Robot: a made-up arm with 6 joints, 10 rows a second.
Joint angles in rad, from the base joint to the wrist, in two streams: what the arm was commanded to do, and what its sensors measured. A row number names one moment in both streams.
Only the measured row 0 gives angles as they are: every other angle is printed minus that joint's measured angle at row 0.
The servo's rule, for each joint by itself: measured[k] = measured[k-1] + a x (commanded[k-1-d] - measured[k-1]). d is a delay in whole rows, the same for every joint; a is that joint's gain. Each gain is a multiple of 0.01, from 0.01 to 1. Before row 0 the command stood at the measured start. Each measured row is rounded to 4 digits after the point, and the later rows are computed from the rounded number. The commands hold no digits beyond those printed.
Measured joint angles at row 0: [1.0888 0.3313 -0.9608 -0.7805 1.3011 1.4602]
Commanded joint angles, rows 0 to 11: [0.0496 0.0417 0.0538 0.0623 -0.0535 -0.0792]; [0.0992 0.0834 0.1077 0.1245 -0.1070 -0.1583]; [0.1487 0.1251 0.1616 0.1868 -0.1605 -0.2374]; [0.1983 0.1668 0.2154 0.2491 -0.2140 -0.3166]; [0.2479 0.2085 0.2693 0.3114 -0.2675 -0.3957]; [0.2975 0.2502 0.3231 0.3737 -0.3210 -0.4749]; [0.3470 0.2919 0.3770 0.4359 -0.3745 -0.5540]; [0.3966 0.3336 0.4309 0.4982 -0.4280 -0.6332]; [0.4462 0.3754 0.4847 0.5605 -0.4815 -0.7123]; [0.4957 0.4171 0.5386 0.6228 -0.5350 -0.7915]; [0.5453 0.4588 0.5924 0.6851 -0.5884 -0.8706]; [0.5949 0.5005 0.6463 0.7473 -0.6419 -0.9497]
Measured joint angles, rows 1 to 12: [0.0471 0.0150 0.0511 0.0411 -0.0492 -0.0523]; [0.0966 0.0396 0.1049 0.0961 -0.1024 -0.1223]; [0.1461 0.0704 0.1588 0.1560 -0.1559 -0.1983]; [0.1957 0.1051 0.2126 0.2174 -0.2094 -0.2764]; [0.2453 0.1423 0.2665 0.2794 -0.2629 -0.3551]; [0.2949 0.1811 0.3203 0.3416 -0.3164 -0.4342]; [0.3444 0.2210 0.3742 0.4038 -0.3699 -0.5133]; [0.3940 0.2615 0.4281 0.4661 -0.4234 -0.5924]; [0.4436 0.3025 0.4819 0.5284 -0.4769 -0.6715]; [0.4931 0.3438 0.5358 0.5907 -0.5304 -0.7507]; [0.5427 0.3852 0.5896 0.6530 -0.5838 -0.8298]; [0.5923 0.4267 0.6435 0.7152 -0.6373 -0.9089]
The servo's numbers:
d 0
a 0.95 0.36 0.95 0.66 0.92 0.66

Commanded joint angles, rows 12 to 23: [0.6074 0.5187 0.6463 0.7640 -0.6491 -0.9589]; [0.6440 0.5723 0.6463 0.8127 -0.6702 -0.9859]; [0.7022 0.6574 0.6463 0.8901 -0.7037 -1.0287]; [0.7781 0.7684 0.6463 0.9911 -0.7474 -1.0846]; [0.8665 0.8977 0.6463 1.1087 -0.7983 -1.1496]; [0.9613 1.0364 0.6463 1.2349 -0.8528 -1.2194]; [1.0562 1.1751 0.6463 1.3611 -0.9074 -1.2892]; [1.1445 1.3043 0.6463 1.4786 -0.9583 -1.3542]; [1.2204 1.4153 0.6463 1.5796 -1.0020 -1.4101]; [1.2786 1.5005 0.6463 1.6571 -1.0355 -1.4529]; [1.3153 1.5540 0.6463 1.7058 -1.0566 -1.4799]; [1.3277 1.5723 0.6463 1.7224 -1.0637 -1.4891]
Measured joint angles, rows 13 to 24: [0.6066 0.4598 0.6462 0.7474 -0.6482 -0.9419]; [0.6421 0.5003 0.6463 0.7905 -0.6684 -0.9709]; [0.6992 0.5569 0.6463 0.8562 -0.7009 -1.0090]; [0.7742 0.6330 0.6463 0.9452 -0.7437 -1.0589]; [0.8619 0.7283 0.6463 1.0531 -0.7939 -1.1188]; [0.9563 0.8392 0.6463 1.1731 -0.8481 -1.1852]; [1.0512 0.9601 0.6463 1.2972 -0.9027 -1.2538]; [1.1398 1.0840 0.6463 1.4169 -0.9539 -1.3201]; [1.2164 1.2033 0.6463 1.5243 -0.9982 -1.3795]; [1.2755 1.3103 0.6463 1.6119 -1.0325 -1.4279]; [1.3133 1.3980 0.6463 1.6739 -1.0547 -1.4622]; [1.3270 1.4607 0.6463 1.7059 -1.0630 -1.4800]
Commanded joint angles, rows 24 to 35: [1.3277 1.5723 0.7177 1.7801 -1.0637 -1.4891]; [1.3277 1.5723 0.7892 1.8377 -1.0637 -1.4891]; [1.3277 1.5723 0.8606 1.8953 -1.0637 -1.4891]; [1.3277 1.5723 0.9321 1.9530 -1.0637 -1.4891]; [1.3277 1.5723 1.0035 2.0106 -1.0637 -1.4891]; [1.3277 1.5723 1.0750 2.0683 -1.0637 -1.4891]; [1.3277 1.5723 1.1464 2.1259 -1.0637 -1.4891]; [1.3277 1.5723 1.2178 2.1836 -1.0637 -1.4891]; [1.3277 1.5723 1.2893 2.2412 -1.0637 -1.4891]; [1.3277 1.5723 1.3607 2.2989 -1.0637 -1.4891]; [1.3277 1.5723 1.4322 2.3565 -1.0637 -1.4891]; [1.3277 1.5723 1.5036 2.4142 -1.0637 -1.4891]
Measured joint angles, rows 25 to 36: [1.3277 1.5009 0.7141 1.7549 -1.0636 -1.4860]; [1.3277 1.5266 0.7854 1.8095 -1.0637 -1.4880]; [1.3277 1.5431 0.8568 1.8661 -1.0637 -1.4887]; [1.3277 1.5536 0.9283 1.9235 -1.0637 -1.4890]; [1.3277 1.5603 0.9997 1.9810 -1.0637 -1.4891]; [1.3277 1.5646 1.0712 2.0386 -1.0637 -1.4891]; [1.3277 1.5674 1.1426 2.0962 -1.0637 -1.4891]; [1.3277 1.5692 1.2140 2.1539 -1.0637 -1.4891]; [1.3277 1.5703 1.2855 2.2115 -1.0637 -1.4891]; [1.3277 1.5710 1.3569 2.2692 -1.0637 -1.4891]; [1.3277 1.5715 1.4284 2.3268 -1.0637 -1.4891]; [1.3277 1.5718 1.4998 2.3845 -1.0637 -1.4891]
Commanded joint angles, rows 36 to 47: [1.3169 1.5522 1.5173 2.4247 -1.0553 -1.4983]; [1.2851 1.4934 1.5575 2.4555 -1.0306 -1.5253]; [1.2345 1.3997 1.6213 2.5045 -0.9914 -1.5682]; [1.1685 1.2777 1.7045 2.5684 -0.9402 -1.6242]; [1.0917 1.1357 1.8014 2.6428 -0.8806 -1.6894]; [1.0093 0.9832 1.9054 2.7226 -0.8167 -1.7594]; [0.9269 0.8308 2.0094 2.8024 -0.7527 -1.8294]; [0.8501 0.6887 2.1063 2.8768 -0.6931 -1.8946]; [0.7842 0.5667 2.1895 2.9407 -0.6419 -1.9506]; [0.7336 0.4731 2.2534 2.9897 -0.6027 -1.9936]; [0.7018 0.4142 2.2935 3.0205 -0.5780 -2.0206]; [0.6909 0.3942 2.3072 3.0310 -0.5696 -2.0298]
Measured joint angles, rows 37 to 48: [1.3174 1.5647 1.5164 2.4110 -1.0560 -1.4952]; [1.2867 1.5390 1.5554 2.4404 -1.0326 -1.5151]; [1.2371 1.4889 1.6180 2.4827 -0.9947 -1.5501]; [1.1719 1.4129 1.7002 2.5393 -0.9446 -1.5990]; [1.0957 1.3131 1.7963 2.6076 -0.8857 -1.6587]; [1.0136 1.1943 1.8999 2.6835 -0.8222 -1.7252]; [0.9312 1.0634 2.0039 2.7620 -0.7583 -1.7940]; [0.8542 0.9285 2.1012 2.8378 -0.6983 -1.8604]; [0.7877 0.7983 2.1851 2.9057 -0.6464 -1.9199]; [0.7363 0.6812 2.2500 2.9611 -0.6062 -1.9685]; [0.7035 0.5851 2.2913 3.0003 -0.5803 -2.0029]; [0.6915 0.5164 2.3064 3.0206 -0.5705 -2.0207]
